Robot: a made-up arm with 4 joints.
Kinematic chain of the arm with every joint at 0, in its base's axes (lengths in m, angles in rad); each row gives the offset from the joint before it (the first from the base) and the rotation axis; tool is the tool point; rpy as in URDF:
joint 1: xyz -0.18 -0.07 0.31 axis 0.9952 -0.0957 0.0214
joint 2: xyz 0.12 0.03 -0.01 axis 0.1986 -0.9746 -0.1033
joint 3: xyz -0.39 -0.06 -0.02 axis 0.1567 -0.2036 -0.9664
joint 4: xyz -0.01 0.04 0 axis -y
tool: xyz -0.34 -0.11 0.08 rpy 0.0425 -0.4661 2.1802
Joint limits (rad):
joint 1: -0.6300..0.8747
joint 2: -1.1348..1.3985
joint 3: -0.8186..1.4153
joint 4: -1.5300..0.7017
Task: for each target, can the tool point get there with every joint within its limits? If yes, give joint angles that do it. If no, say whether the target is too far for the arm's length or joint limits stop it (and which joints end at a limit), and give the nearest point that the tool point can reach.
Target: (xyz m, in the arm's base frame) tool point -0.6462 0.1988 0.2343
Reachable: yes | joints -0.1568 -0.0404 1.2327 0.1681
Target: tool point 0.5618 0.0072 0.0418
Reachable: no: joint limits stop it (at a limit: joint 2, joint 3, joint 4) | nearest point 0.0309 0.1865 -0.2149 | short by 0.616 m
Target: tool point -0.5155 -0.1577 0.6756
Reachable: yes | joints -0.1799 -0.0876 -0.5639 -0.7932
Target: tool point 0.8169 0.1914 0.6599
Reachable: no: too far | nearest point 0.1296 0.1733 0.6270 | short by 0.688 m
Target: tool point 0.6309 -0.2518 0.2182
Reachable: no: joint limits stop it (at a limit: joint 1, joint 2, joint 4) | nearest point 0.0771 -0.3577 0.6128 | short by 0.688 m
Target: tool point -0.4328 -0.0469 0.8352
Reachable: yes | joints -0.0173 -0.5301 0.8533 -1.0099
